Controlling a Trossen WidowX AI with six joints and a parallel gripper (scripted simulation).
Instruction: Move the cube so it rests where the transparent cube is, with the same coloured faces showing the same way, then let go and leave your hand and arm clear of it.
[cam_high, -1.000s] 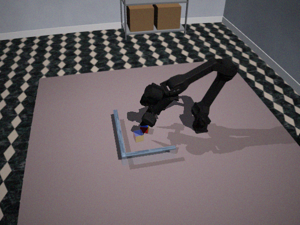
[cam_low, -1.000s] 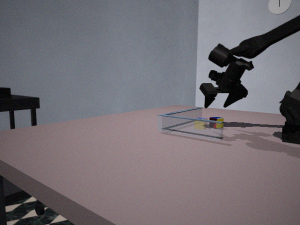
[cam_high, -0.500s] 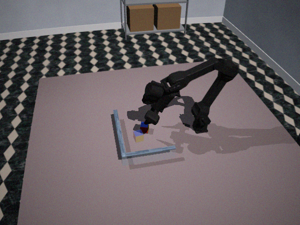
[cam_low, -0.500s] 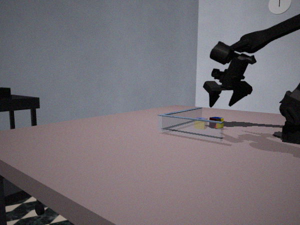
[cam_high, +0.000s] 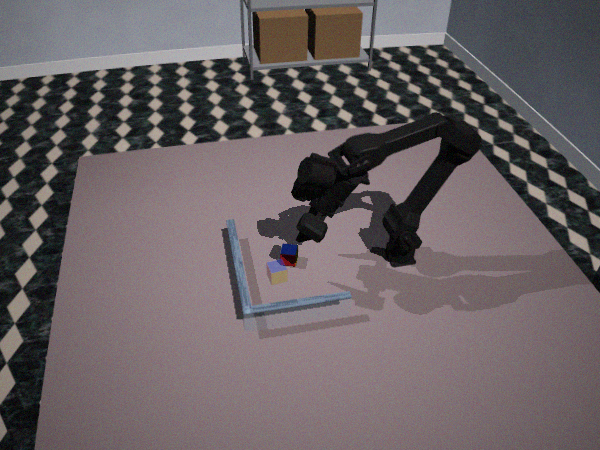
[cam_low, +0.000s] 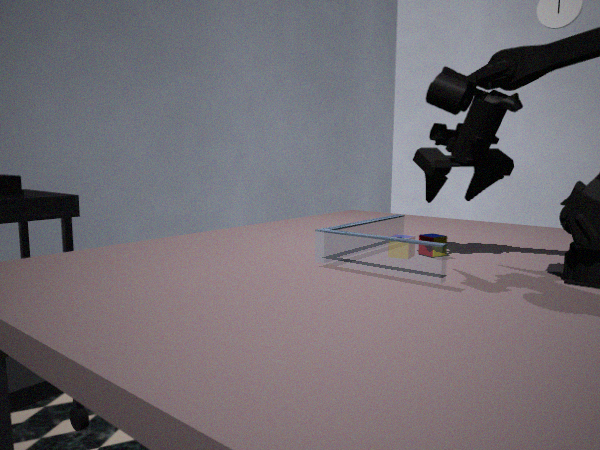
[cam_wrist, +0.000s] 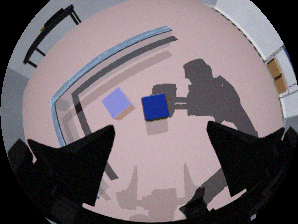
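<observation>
The transparent cube is 90 mm ahead of my hand, 30 mm to the left of it and 120 mm below it.
</observation>
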